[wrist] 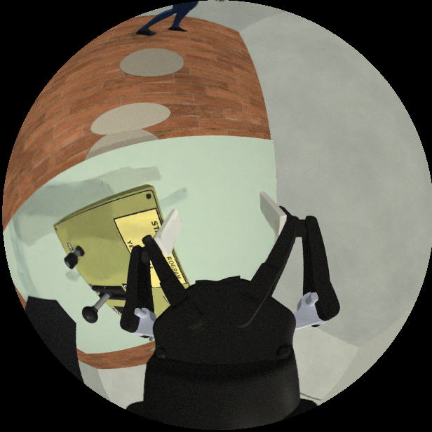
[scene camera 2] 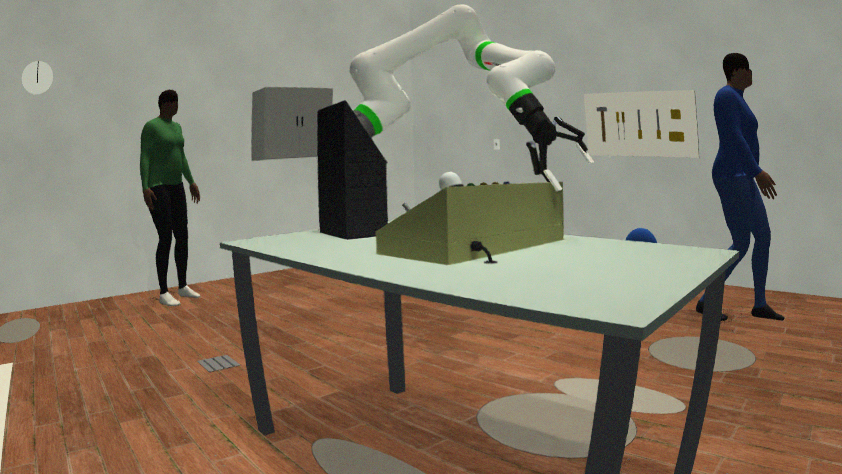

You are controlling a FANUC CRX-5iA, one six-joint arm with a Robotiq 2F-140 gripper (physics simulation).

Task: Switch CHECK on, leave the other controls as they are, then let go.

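Places are measured from the arm's base along level axes (x ahead, y left, z up), in metres.
Pixels of known places: gripper, fingertip midpoint: (scene camera 2: 575,176); arm's base, link origin: (scene camera 2: 350,133).
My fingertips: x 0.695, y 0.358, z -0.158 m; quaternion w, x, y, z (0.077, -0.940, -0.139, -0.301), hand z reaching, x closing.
Note:
For each thing: its top centre in the pictures, then the offset to it from my fingertips. "spot": a spot on its surface instead. Level surfaces: height alone.
- pale green table, surface height: 0.191 m down
- white dome, surface spot: (scene camera 2: 450,180) spot: 0.025 m back, 0.415 m right, 0.004 m down
- black cable, surface spot: (scene camera 2: 486,252) spot: 0.037 m ahead, 0.364 m right, 0.168 m down
An olive-green control console (scene camera 2: 503,217) (wrist: 97,255) stands on the table. A yellow label plate (wrist: 131,227) on its face is partly covered by a finger in the wrist view. A black knob on a short stem (wrist: 71,259) and a lever with a black ball end (wrist: 90,314) stick out of the console. No control marked CHECK can be read, and part of the panel is hidden behind the gripper. My gripper (scene camera 2: 570,167) (wrist: 218,208) is open and empty, tilted near the console's top right end in the scene view.
The pale green table (scene camera 2: 636,276) (wrist: 220,165) carries the black robot pedestal (scene camera 2: 352,182) (wrist: 50,327). A white dome (scene camera 2: 450,180) and several small coloured buttons show along the console's top. A black cable (scene camera 2: 486,252) leaves its back. Two people stand beyond the table.

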